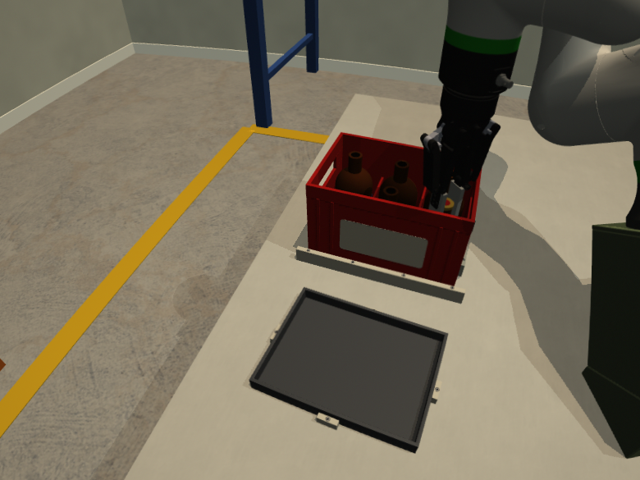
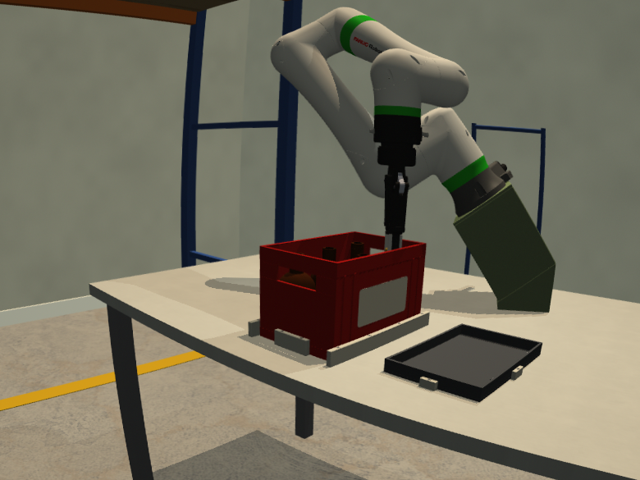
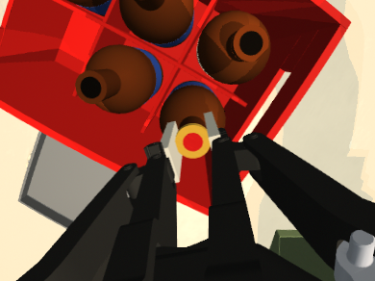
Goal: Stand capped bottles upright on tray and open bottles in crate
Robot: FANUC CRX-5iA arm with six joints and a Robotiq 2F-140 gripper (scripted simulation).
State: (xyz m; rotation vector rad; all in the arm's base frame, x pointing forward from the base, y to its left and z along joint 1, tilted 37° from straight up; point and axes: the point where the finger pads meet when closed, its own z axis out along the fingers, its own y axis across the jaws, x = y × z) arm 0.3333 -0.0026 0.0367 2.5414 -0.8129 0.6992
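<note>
Right now my hand is 70 mm above the capped bottle. The rest, counted from my hand: red crate 90 mm ahead, 80 mm below, 40 mm to the right; then dark tray 240 mm to the left, 150 mm below, 60 mm ahead.
</note>
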